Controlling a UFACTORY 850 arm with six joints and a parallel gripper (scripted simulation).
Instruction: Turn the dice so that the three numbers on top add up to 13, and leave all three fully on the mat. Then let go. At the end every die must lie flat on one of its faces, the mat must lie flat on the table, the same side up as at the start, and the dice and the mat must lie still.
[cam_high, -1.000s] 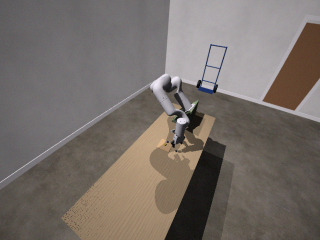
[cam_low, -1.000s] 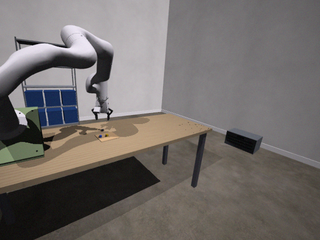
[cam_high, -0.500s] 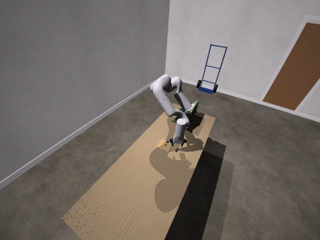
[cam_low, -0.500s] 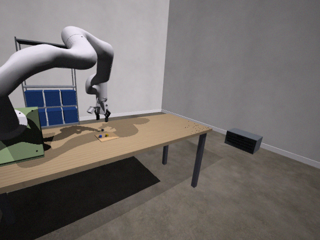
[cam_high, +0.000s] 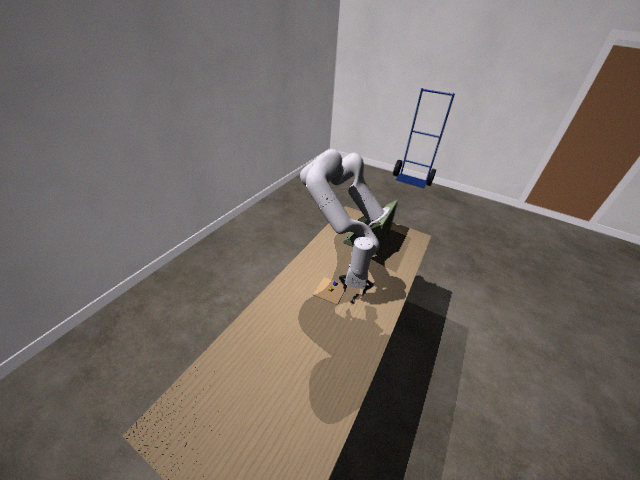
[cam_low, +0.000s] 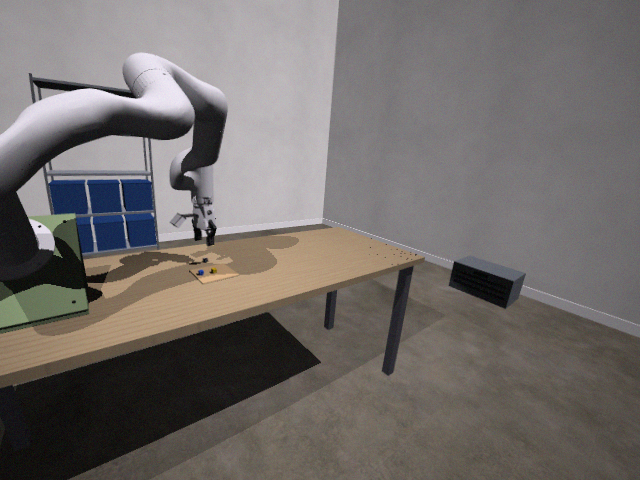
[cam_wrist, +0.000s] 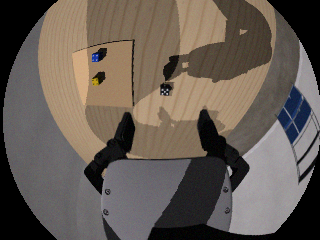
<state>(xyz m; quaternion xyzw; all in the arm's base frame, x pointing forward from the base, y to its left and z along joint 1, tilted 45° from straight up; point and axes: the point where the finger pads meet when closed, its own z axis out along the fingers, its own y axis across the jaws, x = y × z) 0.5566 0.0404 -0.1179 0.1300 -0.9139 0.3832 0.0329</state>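
Right now my hand is 9 cm above the black die. From my hand the other things lie so: blue die: 5 cm behind, 13 cm to the right, 8 cm below; tan mat: 13 cm to the right, 9 cm below; yellow die: 13 cm to the right, 8 cm below.
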